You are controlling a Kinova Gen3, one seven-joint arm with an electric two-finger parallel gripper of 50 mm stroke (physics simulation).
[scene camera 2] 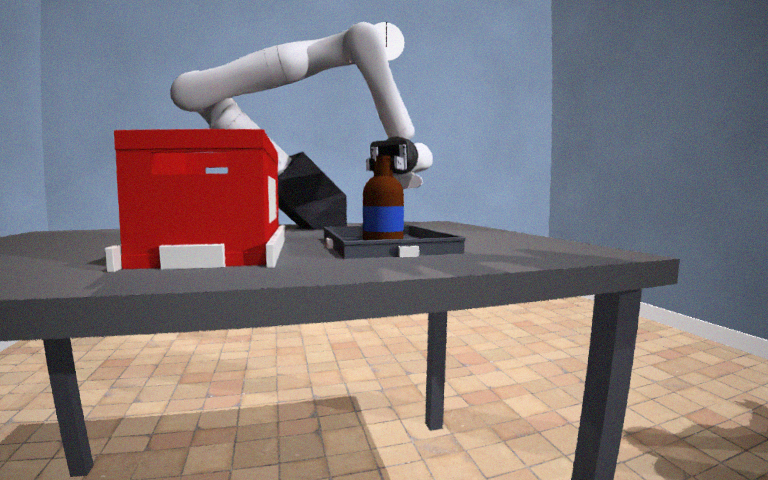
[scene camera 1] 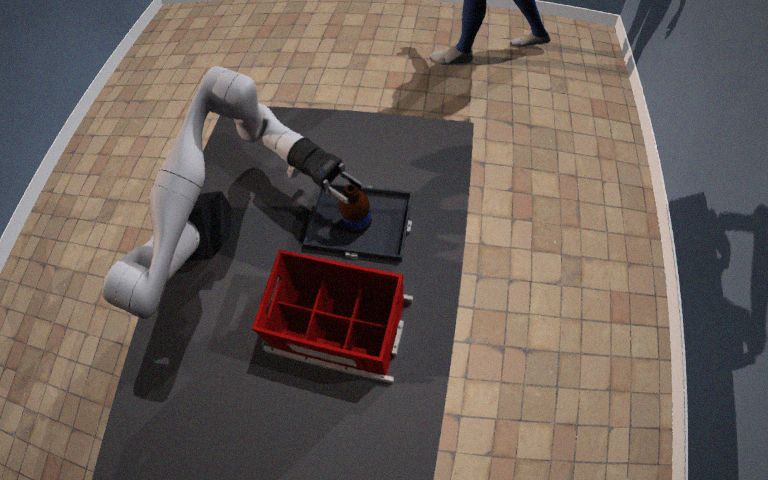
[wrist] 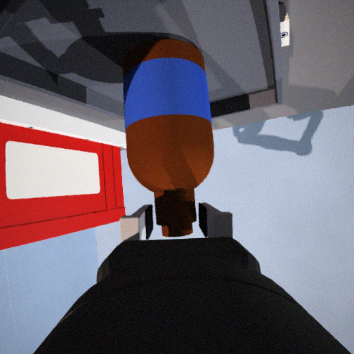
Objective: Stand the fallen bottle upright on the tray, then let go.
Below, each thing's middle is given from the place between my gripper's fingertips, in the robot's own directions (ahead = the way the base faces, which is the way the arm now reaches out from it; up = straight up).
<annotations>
I see the brown bottle (scene camera 1: 356, 216) 10 mm behind my hand, 10 mm to the left of it and 60 mm below it. From my hand the other things lie so: dark tray (scene camera 1: 385, 238) (10 mm to the left, 130 mm below); then red crate (scene camera 2: 165, 197) (50 mm behind, 280 mm to the right, 60 mm below).
</annotations>
